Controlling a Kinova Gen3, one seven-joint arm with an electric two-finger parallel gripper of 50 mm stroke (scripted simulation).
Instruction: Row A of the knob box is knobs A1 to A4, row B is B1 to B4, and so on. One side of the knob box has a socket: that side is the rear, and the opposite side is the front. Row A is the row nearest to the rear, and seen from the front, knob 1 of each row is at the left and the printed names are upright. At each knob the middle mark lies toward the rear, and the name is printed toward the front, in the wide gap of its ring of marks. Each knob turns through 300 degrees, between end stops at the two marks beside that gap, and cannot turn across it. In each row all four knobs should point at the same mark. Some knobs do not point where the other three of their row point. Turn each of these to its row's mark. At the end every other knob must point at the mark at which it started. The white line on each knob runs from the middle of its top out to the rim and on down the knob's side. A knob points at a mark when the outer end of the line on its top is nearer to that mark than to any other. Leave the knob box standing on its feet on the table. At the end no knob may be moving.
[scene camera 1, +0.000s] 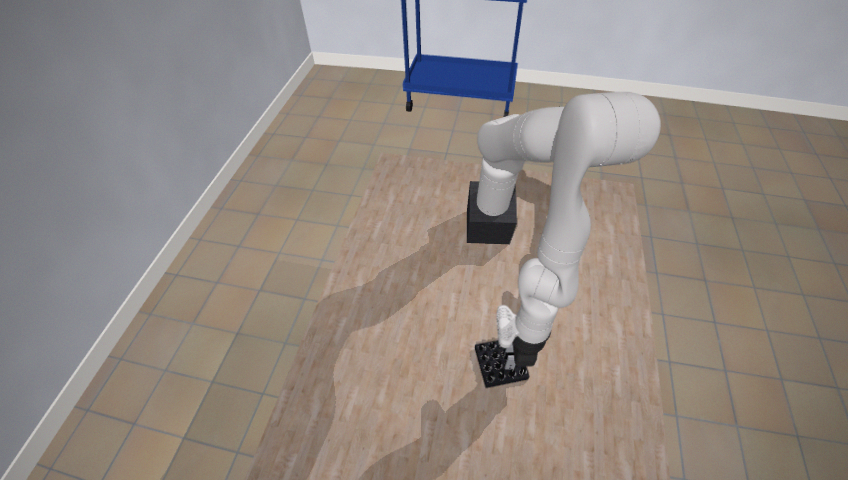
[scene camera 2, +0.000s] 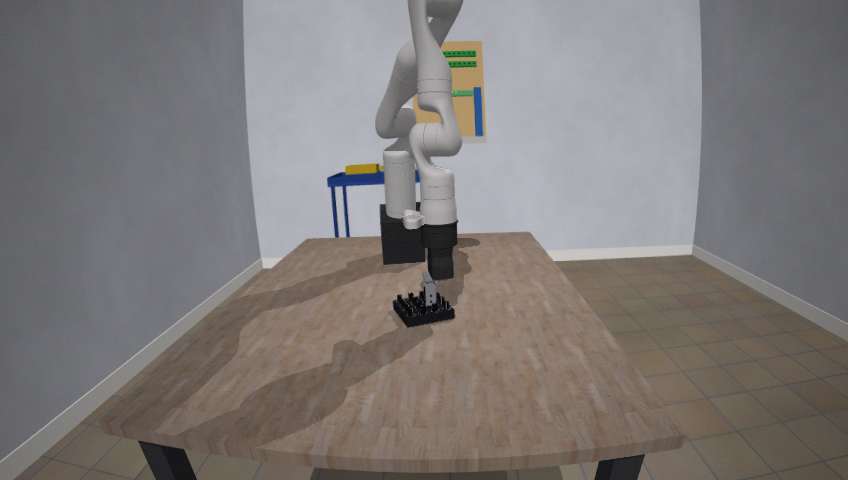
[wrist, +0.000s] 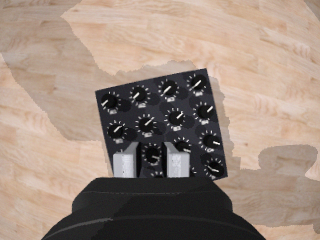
Labels:
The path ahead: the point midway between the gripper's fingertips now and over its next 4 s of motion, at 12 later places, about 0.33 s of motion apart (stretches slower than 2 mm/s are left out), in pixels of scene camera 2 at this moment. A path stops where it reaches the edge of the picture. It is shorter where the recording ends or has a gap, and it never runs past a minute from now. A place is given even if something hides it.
The gripper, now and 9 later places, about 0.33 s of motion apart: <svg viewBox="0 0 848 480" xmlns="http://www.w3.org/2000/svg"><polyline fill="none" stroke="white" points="430,302 428,295 428,289 429,288 429,287 426,280 424,266 422,250 424,240 427,236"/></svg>

